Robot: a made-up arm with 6 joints. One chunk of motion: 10 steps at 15 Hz.
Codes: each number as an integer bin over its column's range. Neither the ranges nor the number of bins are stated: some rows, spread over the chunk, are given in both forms.
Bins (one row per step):
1: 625 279 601 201 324 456
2: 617 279 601 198 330 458
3: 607 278 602 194 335 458
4: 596 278 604 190 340 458
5: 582 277 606 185 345 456
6: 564 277 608 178 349 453
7: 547 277 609 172 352 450
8: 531 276 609 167 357 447
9: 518 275 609 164 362 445
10: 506 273 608 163 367 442
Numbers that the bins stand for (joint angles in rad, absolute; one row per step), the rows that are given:
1: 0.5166 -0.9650 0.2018 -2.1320 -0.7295 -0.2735
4: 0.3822 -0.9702 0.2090 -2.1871 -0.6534 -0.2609
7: 0.1551 -0.9754 0.2209 -2.2774 -0.5963 -0.3112
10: -0.0349 -0.9962 0.2185 -2.3226 -0.5250 -0.3615
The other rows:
2: 0.4796 -0.9650 0.2018 -2.1470 -0.7009 -0.2609
3: 0.4332 -0.9702 0.2042 -2.1671 -0.6772 -0.2609
5: 0.3174 -0.9754 0.2137 -2.2122 -0.6296 -0.2735
6: 0.2339 -0.9754 0.2185 -2.2473 -0.6106 -0.2923
8: 0.0810 -0.9806 0.2209 -2.3025 -0.5726 -0.3300
9: 0.0207 -0.9858 0.2209 -2.3175 -0.5488 -0.3426

